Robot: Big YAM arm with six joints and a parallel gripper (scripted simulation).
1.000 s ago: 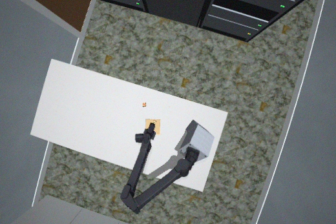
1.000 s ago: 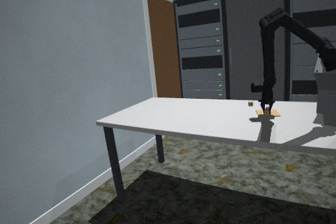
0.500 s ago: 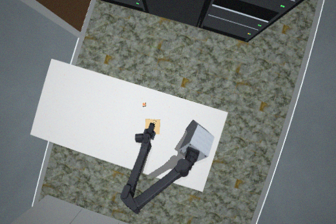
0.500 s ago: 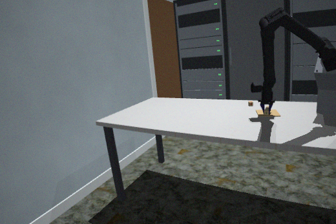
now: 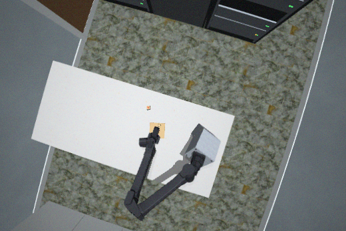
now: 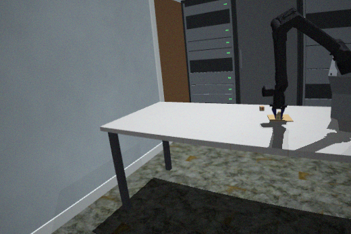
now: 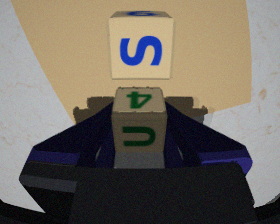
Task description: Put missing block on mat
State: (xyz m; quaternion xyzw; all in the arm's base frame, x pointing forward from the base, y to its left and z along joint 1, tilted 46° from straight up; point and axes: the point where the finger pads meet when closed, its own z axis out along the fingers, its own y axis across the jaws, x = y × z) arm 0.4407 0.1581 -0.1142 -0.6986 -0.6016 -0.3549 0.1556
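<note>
The block is right at my hand.
</note>
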